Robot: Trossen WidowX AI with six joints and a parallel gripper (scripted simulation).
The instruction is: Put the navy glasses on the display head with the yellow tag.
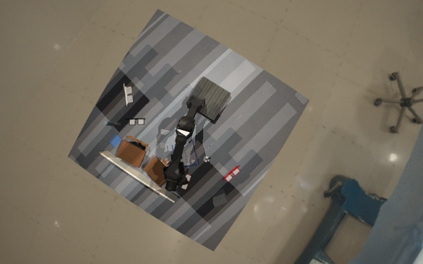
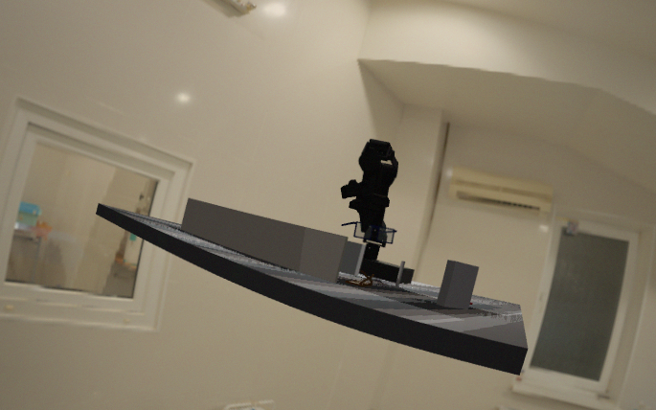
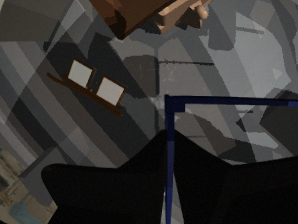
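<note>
Right now the small post is 100 mm behind my gripper tip, 110 mm to the left of it and 120 mm below it. Round my gripper tip: pale bar (220 mm ahead, 240 mm to the right, 90 mm below); head (70 mm ahead, 340 mm to the right, 80 mm below); blue tag (100 mm ahead, 510 mm to the right, 140 mm below).
</note>
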